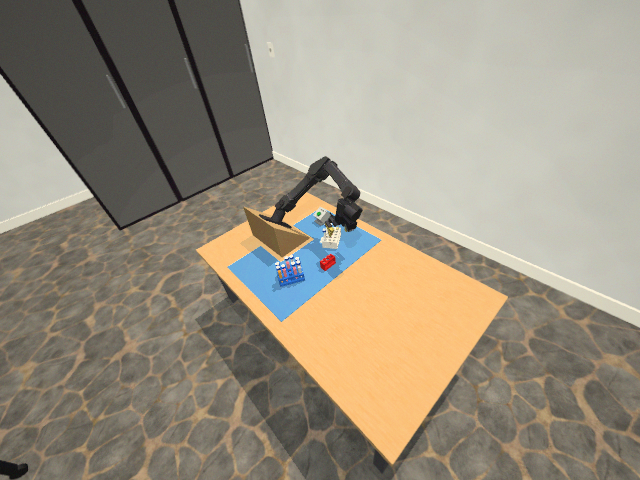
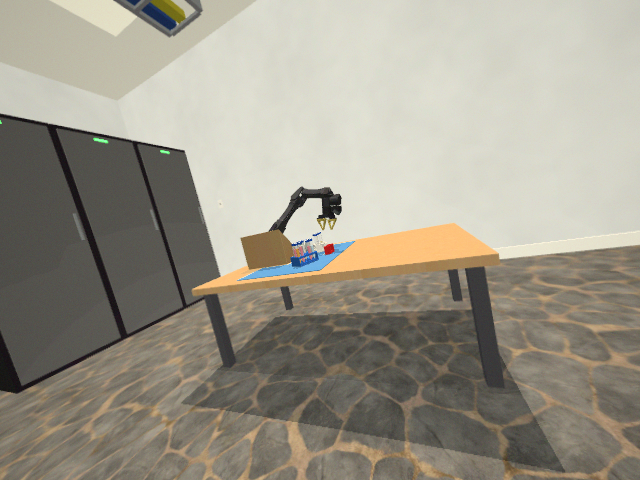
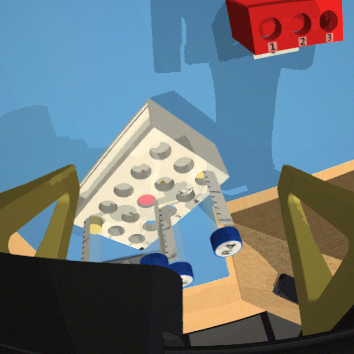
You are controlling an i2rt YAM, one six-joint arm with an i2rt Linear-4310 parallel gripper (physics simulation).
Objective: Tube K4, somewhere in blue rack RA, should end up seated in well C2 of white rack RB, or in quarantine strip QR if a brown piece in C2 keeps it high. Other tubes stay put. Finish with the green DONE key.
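Places are measured from the arm's base along level axes (x left, y back, z up), in centimetres.
Where they show: gripper, fingertip midpoint: (image 1: 337, 233) (image 2: 327, 230) (image 3: 178, 175); arm's base at its link origin: (image 1: 275, 222) (image 2: 271, 243).
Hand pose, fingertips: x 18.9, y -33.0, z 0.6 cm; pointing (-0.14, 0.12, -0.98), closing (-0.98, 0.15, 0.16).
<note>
Each offset is from my fingertips to the top centre of the thing. "*": to the spot under its first point. Level surfaces: height alone.
My gripper (image 2: 327, 227) (image 3: 178, 175) is open above white rack RB @[dx +3.1, dy +9.9, dz -8.5 cm] (image 1: 329, 244) (image 3: 162, 166); no tube shows between its fingers. Several blue-capped tubes stand in RB; the cap @[* dx -2.3, dy +7.7, dz -1.0 cm] (image 3: 226, 241) at the right has a label ending in 4, first letter unclear. Other caps @[* dx +2.8, dy +8.8, dz -1.5 cm] (image 3: 154, 260) @[dx +1.5, dy +11.8, dz -1.1 cm] (image 3: 184, 272) are partly hidden by the gripper body. One well shows pink (image 3: 146, 199); small brownish spots show in two wells. Blue rack RA @[* dx -31.3, dy -0.5, dz -12.1 cm] (image 1: 292, 280) (image 2: 305, 259) holds several tubes, labels unreadable. Red strip QR @[dx -10.8, dy -3.7, dz -8.5 cm] (image 1: 327, 262) (image 2: 329, 249) (image 3: 286, 31) shows holes 1 to 3. The green DONE key @[* dx +8.3, dy +28.8, dz -6.6 cm] (image 1: 318, 213) is beyond RB.
A brown wedge-shaped box (image 1: 279, 240) (image 2: 266, 249) (image 3: 262, 265) stands by the arm base. The racks and strip stand on a blue mat @[dz -13.5 cm] (image 1: 281, 308) (image 3: 90, 60) on the wooden table @[dz -13.9 cm] (image 1: 387, 335) (image 2: 413, 250). The DONE key sits on a small white box @[dx +10.8, dy +28.9, dz -5.1 cm] (image 1: 324, 217).
</note>
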